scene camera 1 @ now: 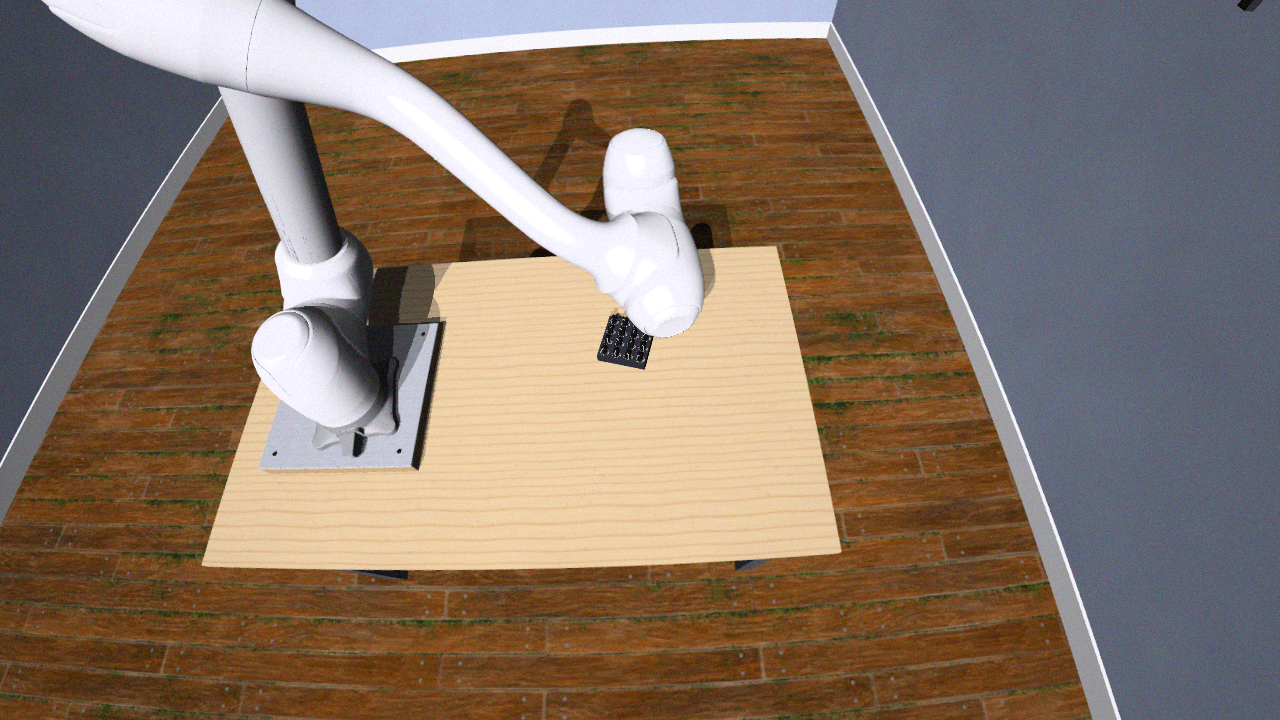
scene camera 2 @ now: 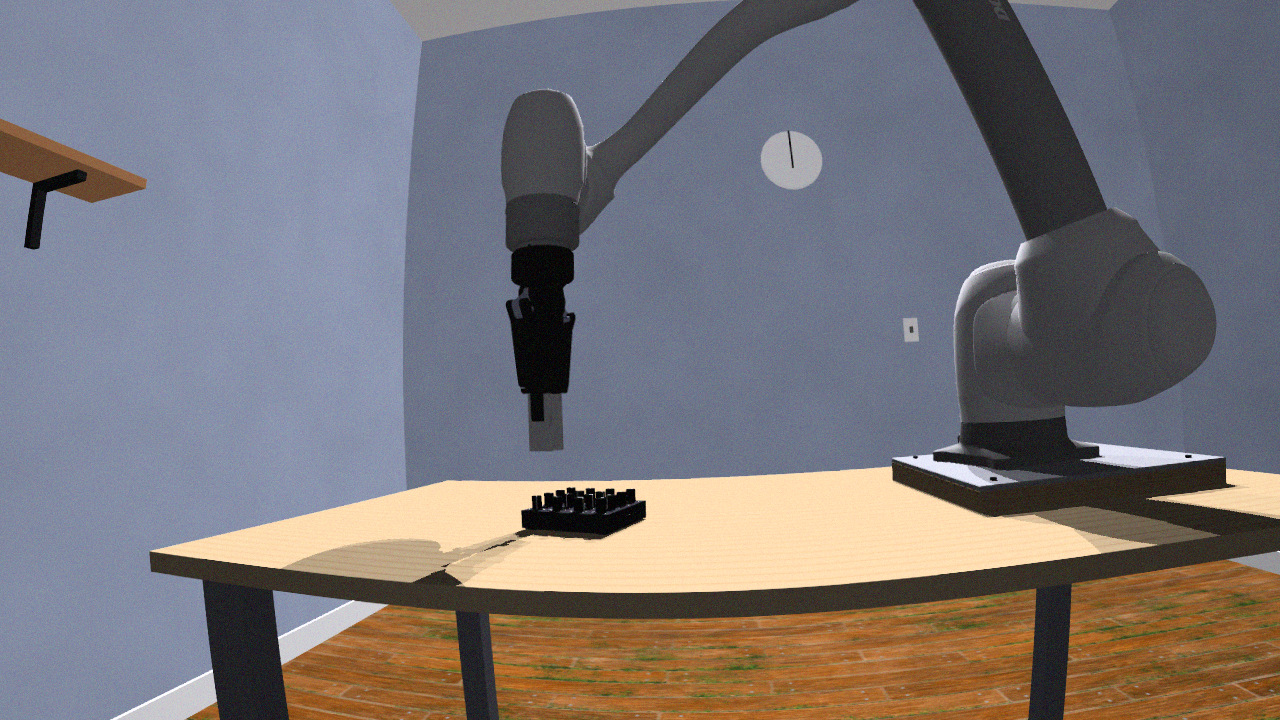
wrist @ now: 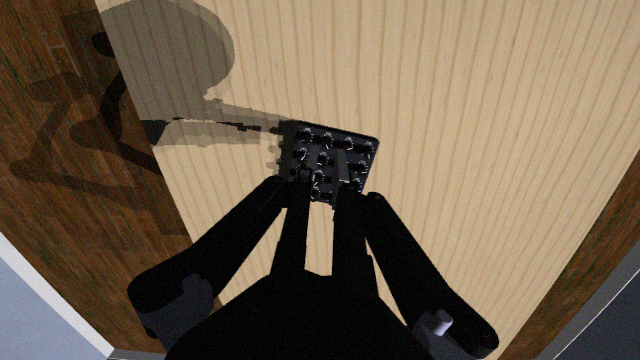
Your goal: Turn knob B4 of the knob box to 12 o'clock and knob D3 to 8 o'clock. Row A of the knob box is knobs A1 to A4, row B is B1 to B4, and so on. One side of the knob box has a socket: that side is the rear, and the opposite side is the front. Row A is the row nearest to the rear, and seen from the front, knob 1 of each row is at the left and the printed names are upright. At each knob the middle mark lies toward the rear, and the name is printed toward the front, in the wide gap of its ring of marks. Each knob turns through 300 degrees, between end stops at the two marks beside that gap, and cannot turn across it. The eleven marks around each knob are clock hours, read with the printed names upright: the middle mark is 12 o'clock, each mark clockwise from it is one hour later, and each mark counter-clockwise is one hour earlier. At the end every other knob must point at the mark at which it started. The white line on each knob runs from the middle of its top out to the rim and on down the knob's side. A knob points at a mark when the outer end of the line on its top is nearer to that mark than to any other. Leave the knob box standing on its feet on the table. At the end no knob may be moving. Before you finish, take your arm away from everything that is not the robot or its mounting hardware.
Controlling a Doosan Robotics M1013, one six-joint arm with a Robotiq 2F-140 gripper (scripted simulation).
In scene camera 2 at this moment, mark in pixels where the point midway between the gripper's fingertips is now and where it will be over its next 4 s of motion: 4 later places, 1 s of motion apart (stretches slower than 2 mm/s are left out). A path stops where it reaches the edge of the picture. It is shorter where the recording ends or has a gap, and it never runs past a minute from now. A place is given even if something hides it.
My gripper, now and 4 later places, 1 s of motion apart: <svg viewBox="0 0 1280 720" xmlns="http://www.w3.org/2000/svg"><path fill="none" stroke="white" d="M546 450L547 472L548 488L549 499L547 467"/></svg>
